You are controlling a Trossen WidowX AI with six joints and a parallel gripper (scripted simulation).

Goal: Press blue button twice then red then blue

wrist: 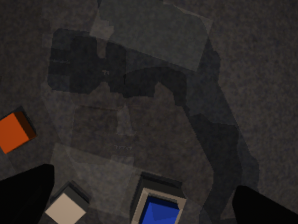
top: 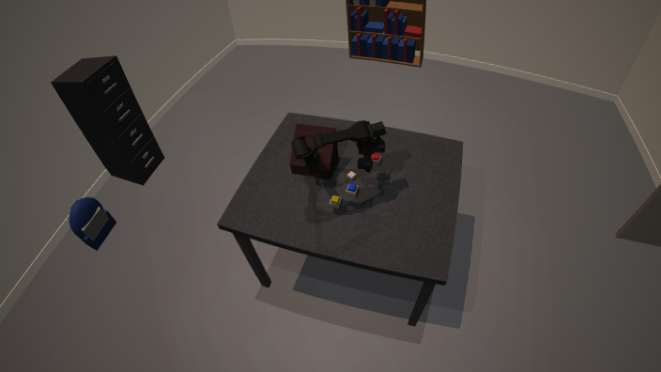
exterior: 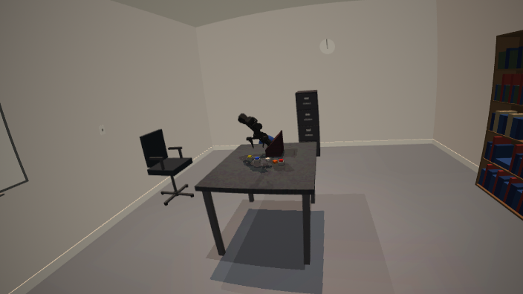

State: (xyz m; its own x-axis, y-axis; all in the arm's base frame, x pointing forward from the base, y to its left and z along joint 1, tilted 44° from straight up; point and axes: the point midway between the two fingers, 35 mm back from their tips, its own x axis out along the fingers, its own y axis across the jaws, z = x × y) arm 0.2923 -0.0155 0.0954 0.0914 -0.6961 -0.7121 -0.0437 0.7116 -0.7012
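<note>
My gripper tip is 120 mm above the blue button, 80 mm past it and 40 mm to the left of it. Also, from my gripper tip: white block: 140 mm below, 100 mm behind, 60 mm to the left; yellow button: 150 mm behind, 120 mm to the right, 120 mm below; orange block: 140 mm below, 130 mm to the left, 20 mm behind.
</note>
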